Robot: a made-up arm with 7 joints.
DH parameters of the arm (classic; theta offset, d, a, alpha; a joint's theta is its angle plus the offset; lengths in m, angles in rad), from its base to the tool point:
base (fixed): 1.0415 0 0.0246 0
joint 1: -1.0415 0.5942 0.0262 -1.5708
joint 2: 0 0.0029 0.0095 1.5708
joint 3: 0 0.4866 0.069 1.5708
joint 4: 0 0.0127 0.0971 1.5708
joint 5: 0 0.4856 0.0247 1.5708
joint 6: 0 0.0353 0.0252 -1.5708
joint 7: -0.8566 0 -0.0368 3.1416
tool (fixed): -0.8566 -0.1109 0 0
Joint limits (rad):
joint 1: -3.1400..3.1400
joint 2: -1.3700..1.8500
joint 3: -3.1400..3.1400
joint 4: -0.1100..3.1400
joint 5: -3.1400..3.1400
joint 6: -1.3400..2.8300
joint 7: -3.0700..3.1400
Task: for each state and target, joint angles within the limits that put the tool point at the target. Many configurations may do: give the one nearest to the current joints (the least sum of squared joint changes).
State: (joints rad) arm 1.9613 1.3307 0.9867 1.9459 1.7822 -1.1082 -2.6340
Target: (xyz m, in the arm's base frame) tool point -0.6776 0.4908 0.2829
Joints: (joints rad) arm 2.0951 1.4078 1.0286 1.7411 1.8587 -1.1431 -2.6133
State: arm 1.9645 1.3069 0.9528 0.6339 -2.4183 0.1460 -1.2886
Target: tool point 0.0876 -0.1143 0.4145
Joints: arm 2.6143 1.8500 0.3433 0.1405 -2.5055 0.3339 -1.3410
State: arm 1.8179 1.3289 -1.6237 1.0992 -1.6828 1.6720 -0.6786
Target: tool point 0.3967 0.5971 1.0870
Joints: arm 1.8332 1.1165 -1.8704 1.5722 -1.7686 1.5865 -0.7135
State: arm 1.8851 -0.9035 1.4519 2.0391 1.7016 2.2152 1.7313
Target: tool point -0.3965 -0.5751 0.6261
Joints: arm 1.7288 -1.2710 1.7501 1.3193 1.5465 2.2392 1.6759
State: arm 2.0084 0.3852 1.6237 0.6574 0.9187 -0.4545 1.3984
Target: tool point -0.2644 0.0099 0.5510
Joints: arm 1.3415 0.6860 1.8690 0.0460 0.8529 -0.3551 1.3479
